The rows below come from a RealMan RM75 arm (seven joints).
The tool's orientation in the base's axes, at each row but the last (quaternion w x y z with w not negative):
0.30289, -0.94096, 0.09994, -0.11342
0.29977, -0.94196, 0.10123, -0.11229
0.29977, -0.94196, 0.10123, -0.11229
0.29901, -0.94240, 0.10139, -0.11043
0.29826, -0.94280, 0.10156, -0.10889
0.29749, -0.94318, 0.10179, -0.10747
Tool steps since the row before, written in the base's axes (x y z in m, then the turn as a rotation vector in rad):
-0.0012, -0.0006, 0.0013, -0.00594, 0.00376, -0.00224
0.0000, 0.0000, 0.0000, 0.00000, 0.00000, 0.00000
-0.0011, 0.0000, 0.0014, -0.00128, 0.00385, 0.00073
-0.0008, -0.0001, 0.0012, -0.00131, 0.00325, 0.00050
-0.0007, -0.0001, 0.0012, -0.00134, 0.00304, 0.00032
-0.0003, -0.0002, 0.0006, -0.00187, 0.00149, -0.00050
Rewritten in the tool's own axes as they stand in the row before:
-0.0008, -0.0001, -0.0017, -0.00698, -0.00096, 0.00220
0.0000, 0.0000, 0.0000, 0.00000, 0.00000, 0.00000
-0.0008, -0.0007, -0.0014, -0.00210, -0.00335, 0.00116
-0.0006, -0.0005, -0.0012, -0.00201, -0.00273, 0.00101
-0.0005, -0.0005, -0.0012, -0.00201, -0.00245, 0.00103
-0.0002, -0.0002, -0.0007, -0.00224, -0.00066, 0.00071

